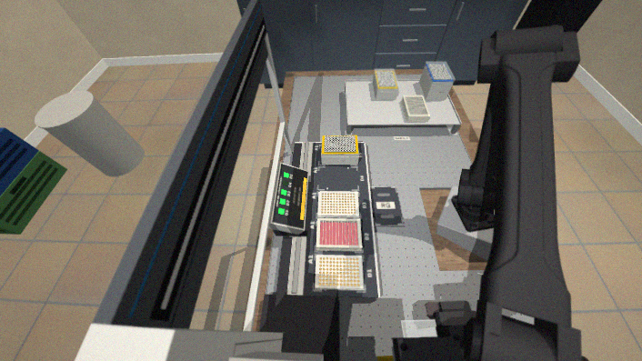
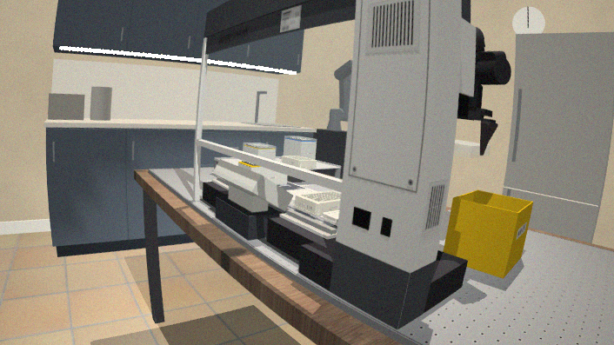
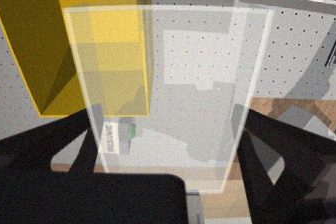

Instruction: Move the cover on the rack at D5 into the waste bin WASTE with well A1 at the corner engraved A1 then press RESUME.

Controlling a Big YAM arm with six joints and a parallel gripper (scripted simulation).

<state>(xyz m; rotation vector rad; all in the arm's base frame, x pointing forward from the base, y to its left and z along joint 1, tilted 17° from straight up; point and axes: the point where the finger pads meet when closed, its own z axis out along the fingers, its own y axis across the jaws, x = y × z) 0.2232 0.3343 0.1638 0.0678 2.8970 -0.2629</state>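
Right now my hand is 10 mm short of the yellow waste bin, 90 mm to the right of it and 190 mm above it. The rest, counted from my hand: clear cover (10 mm above); then liquid handler tower (340 mm ahead, 20 mm to the left, 40 mm above); then green resume key (140 mm behind, 70 mm to the left, 150 mm below).
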